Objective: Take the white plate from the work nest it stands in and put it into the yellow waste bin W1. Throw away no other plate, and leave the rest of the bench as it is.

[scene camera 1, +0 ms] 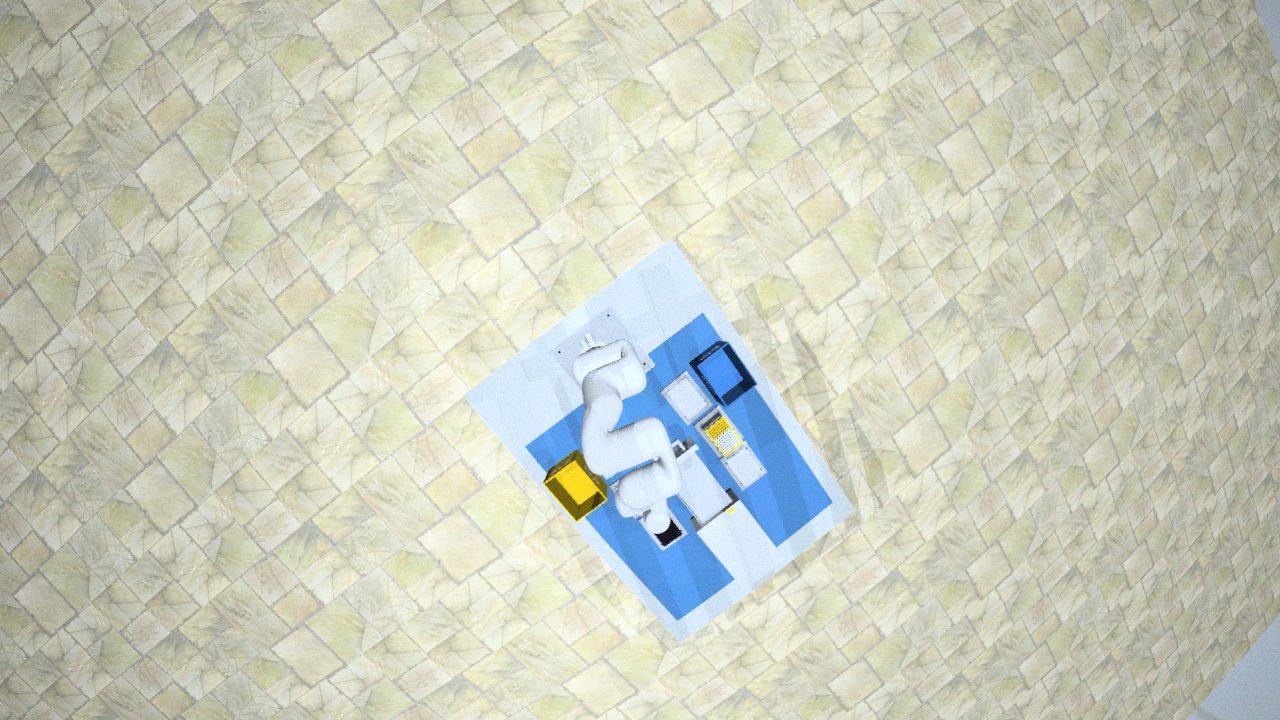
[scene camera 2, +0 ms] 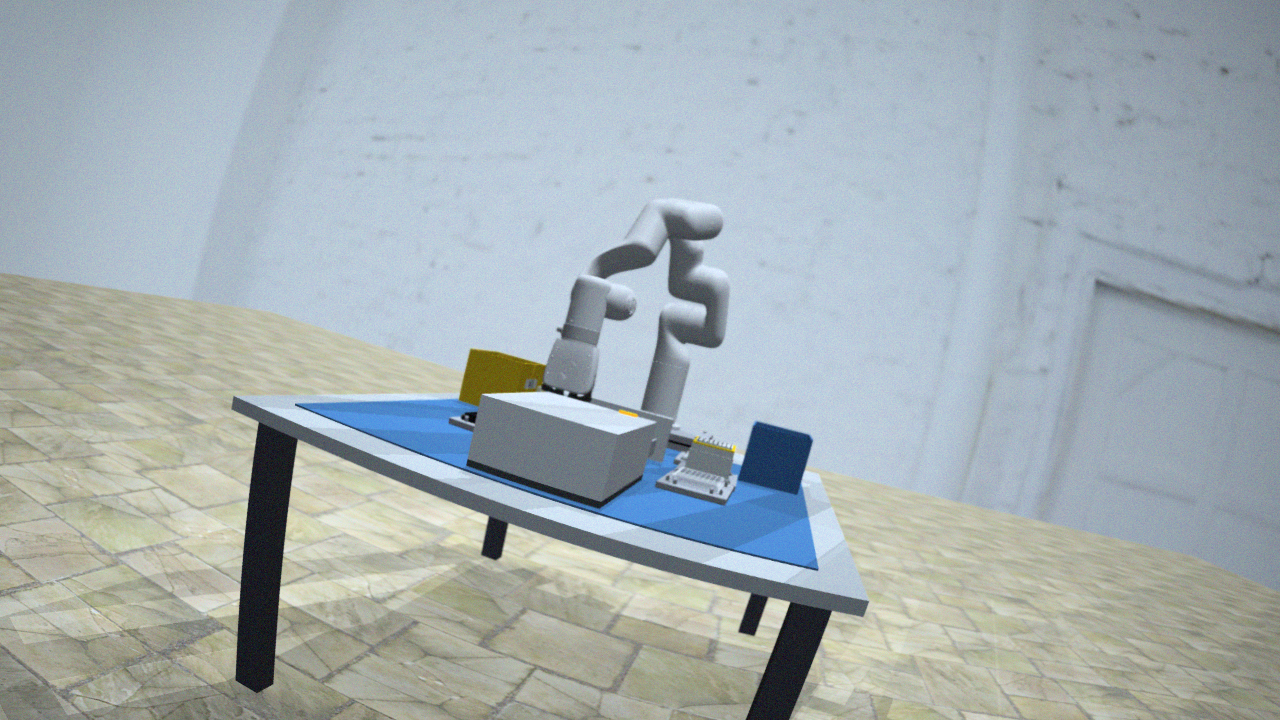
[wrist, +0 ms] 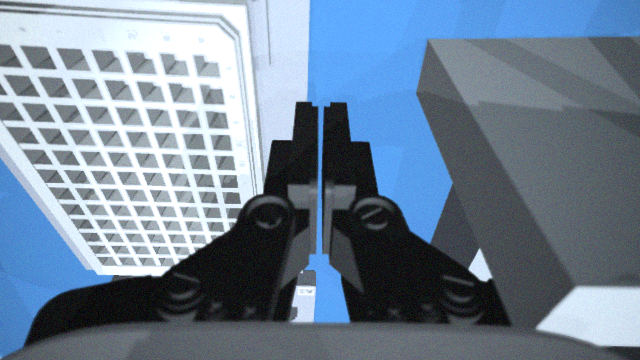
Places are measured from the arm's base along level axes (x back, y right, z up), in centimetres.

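Where they show: gripper, fingertip midpoint: (wrist: pixel 320 138).
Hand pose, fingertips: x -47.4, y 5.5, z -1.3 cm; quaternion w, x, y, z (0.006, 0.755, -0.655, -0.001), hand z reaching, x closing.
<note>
Things, the pixels of their top centre, and the offset from my fingertips. "pt": a spot on its surface instead.
- white plate, top centre: (wrist: pixel 145 188) dx -3.1, dy +6.1, dz +0.3 cm
- yellow waste bin W1, top centre: (scene camera 2: pixel 509 357) (scene camera 1: pixel 575 492) dx +12.5, dy +21.6, dz +9.7 cm
- blue bin, top centre: (scene camera 2: pixel 783 430) (scene camera 1: pixel 727 375) dx +22.8, dy -41.4, dz +9.7 cm
- white rack, top centre: (scene camera 2: pixel 716 441) (scene camera 1: pixel 724 437) dx +2.4, dy -31.8, dz +5.4 cm
- black plate, top centre: (scene camera 1: pixel 664 529) dx -20.5, dy +3.4, dz +0.3 cm
- grey block, surface spot: (wrist: pixel 550 150) pt dx +3.4, dy -4.2, dz +4.0 cm
A white plate (wrist: pixel 145 150) with a grid of square wells sits in its pale work nest (wrist: pixel 284 75) at the left of the wrist view. In scene camera 1 the arm hides this plate. My gripper (wrist: pixel 320 138) is shut with nothing between its black fingers. In the wrist view its tips lie to the right of the plate, over the nest's edge and the blue mat. White box and arm parts hide the fingertips in both scene views. The yellow waste bin W1 (scene camera 1: pixel 575 484) (scene camera 2: pixel 501 376) stands on the mat beside the arm.
A blue bin (scene camera 1: pixel 723 372) (scene camera 2: pixel 776 456), a yellow and white rack (scene camera 1: pixel 722 435) and a black plate (scene camera 1: pixel 668 534) in a nest stand on the bench. A large white box (scene camera 1: pixel 741 541) (scene camera 2: pixel 563 447) stands at the bench edge. A grey block (wrist: pixel 550 150) rises right of the gripper.
</note>
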